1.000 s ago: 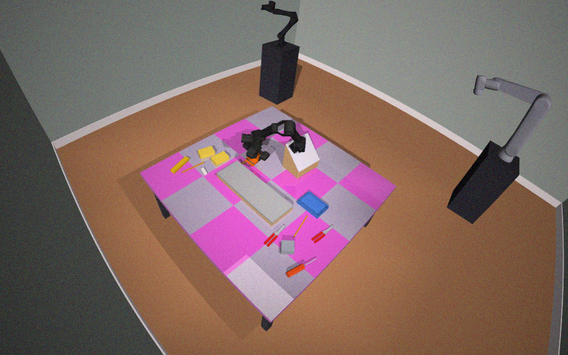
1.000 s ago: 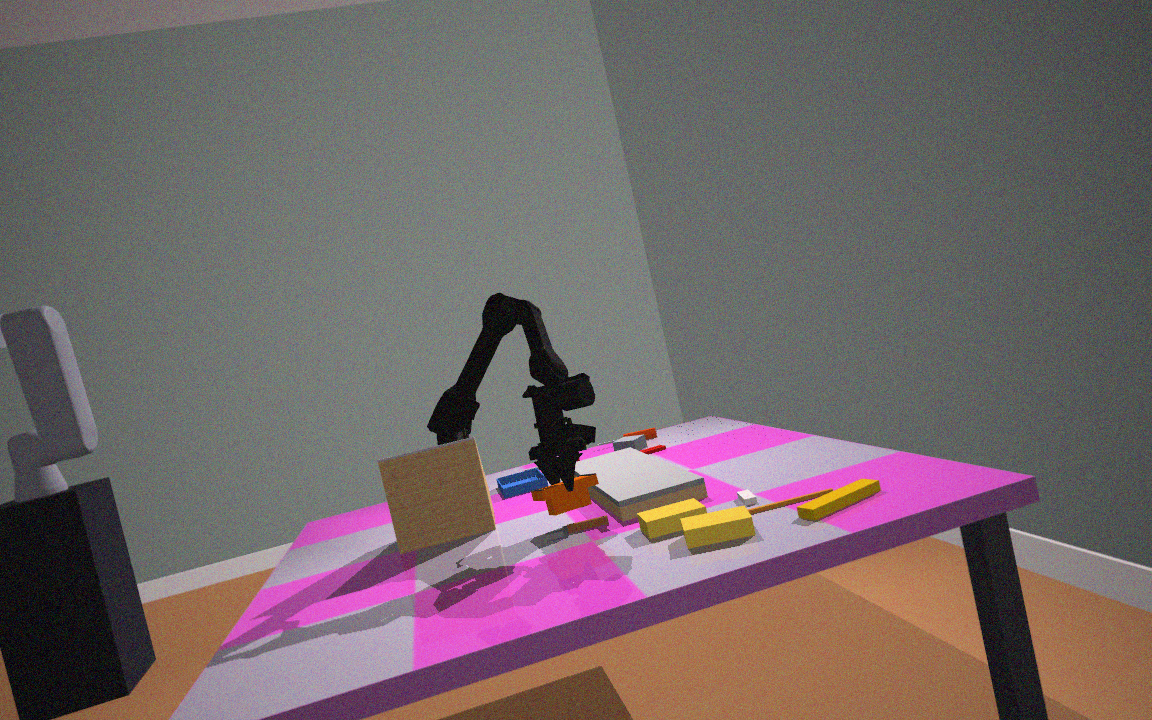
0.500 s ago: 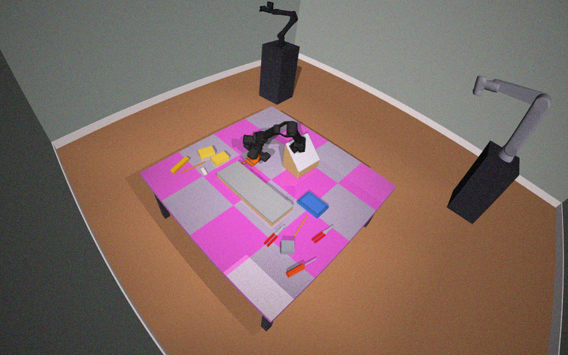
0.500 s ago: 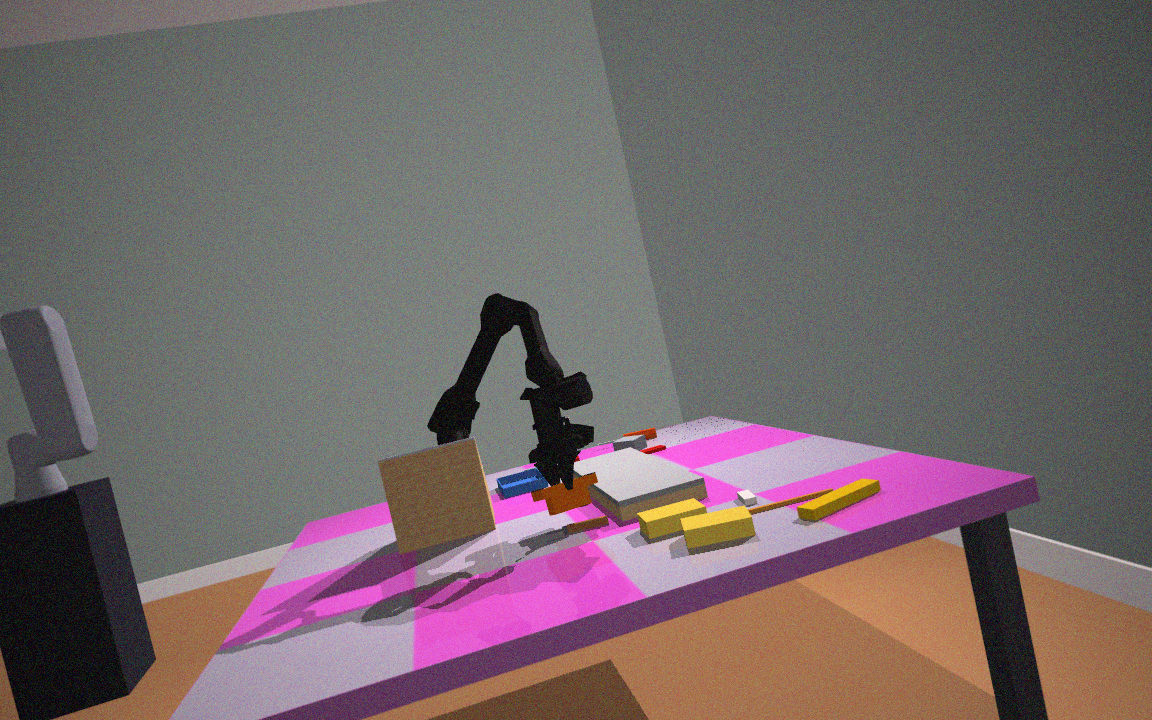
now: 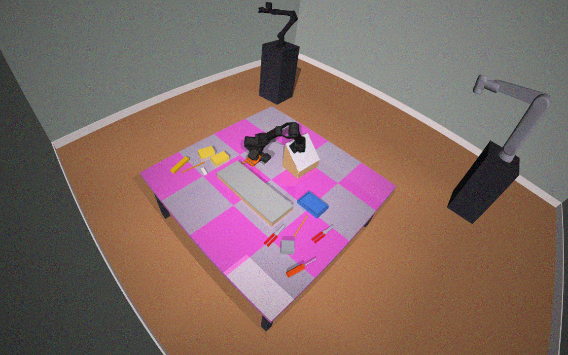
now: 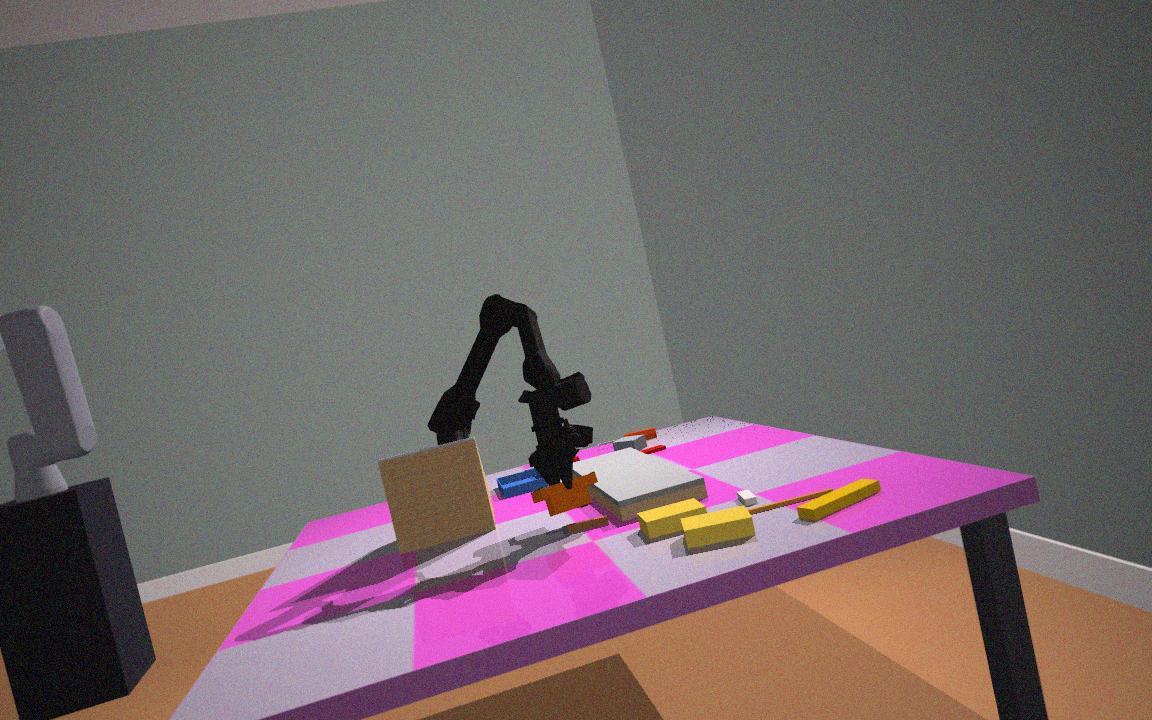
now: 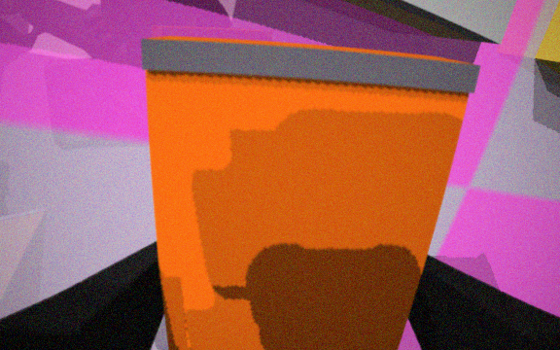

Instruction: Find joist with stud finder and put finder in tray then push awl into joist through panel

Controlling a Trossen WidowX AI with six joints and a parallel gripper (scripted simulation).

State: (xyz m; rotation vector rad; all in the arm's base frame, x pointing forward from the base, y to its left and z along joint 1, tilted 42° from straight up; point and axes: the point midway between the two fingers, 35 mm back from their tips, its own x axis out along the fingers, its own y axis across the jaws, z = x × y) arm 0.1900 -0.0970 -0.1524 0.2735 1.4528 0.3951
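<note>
Now: gripper tip 4 cm above the square indicator, 3 cm short of it and 1 cm to the left of it. Round my gripper tip: brown-handled awl: 6 cm below, 5 cm to the right, 1 cm behind; then small white block: 30 cm ahead, 20 cm to the right, 6 cm below; then orange stud finder: 2 cm below, 2 cm ahead.
</note>
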